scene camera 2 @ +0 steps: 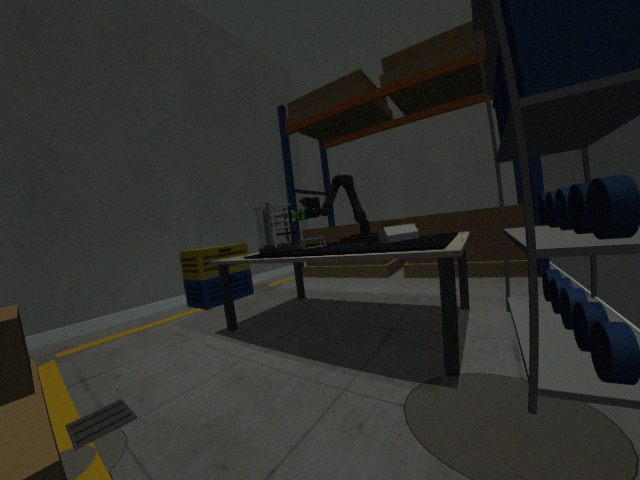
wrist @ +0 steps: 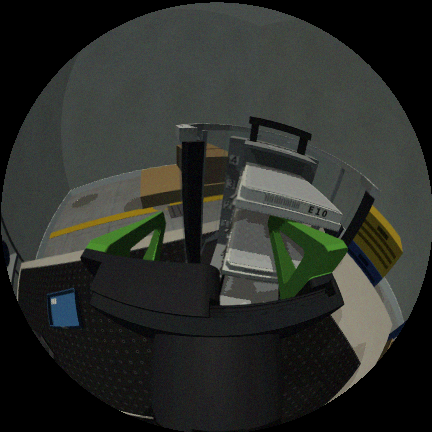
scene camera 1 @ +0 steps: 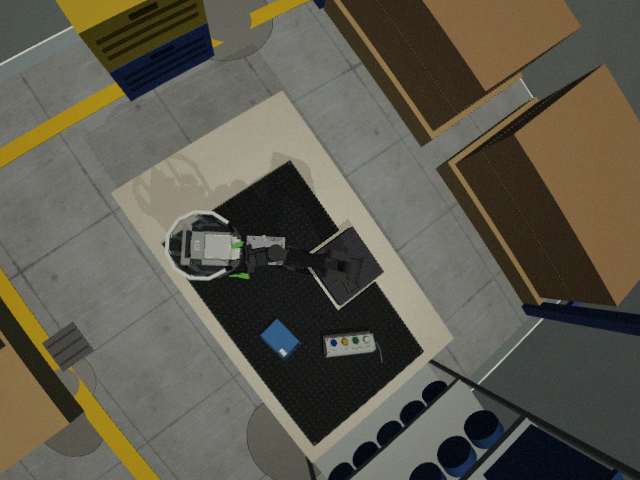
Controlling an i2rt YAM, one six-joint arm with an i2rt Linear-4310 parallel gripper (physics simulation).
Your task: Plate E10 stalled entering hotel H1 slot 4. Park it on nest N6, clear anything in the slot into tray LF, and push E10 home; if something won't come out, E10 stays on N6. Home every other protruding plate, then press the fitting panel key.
Note:
My gripper is open and touches a round plate rack (scene camera 1: 184, 247). I also see a grey button box (scene camera 1: 358, 342) and a blue square pad (scene camera 1: 276, 335).
The round plate rack is seen too in the wrist view (wrist: 212, 156). The blue square pad also shows in the wrist view (wrist: 63, 312).

